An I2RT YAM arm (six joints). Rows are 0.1 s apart.
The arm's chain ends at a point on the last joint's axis. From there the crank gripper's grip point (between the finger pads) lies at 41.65 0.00 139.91 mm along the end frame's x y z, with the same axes.
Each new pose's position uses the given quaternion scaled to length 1; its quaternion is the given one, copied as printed.
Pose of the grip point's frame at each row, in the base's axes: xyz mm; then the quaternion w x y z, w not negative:
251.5 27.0 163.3 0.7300 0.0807 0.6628 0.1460
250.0 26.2 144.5 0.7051 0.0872 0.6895 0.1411
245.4 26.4 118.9 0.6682 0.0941 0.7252 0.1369
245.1 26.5 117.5 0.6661 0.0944 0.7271 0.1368
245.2 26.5 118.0 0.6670 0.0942 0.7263 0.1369
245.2 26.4 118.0 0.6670 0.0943 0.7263 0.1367
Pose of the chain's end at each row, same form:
109.5 3.1 187.5 0.7300 0.0807 0.6628 0.1460
110.1 2.9 179.2 0.7051 0.0872 0.6895 0.1411
109.9 2.9 167.9 0.6682 0.0941 0.7252 0.1369
109.9 3.0 167.3 0.6661 0.0944 0.7271 0.1368
109.9 3.0 167.5 0.6670 0.0942 0.7263 0.1369
109.9 2.9 167.5 0.6670 0.0943 0.7263 0.1367

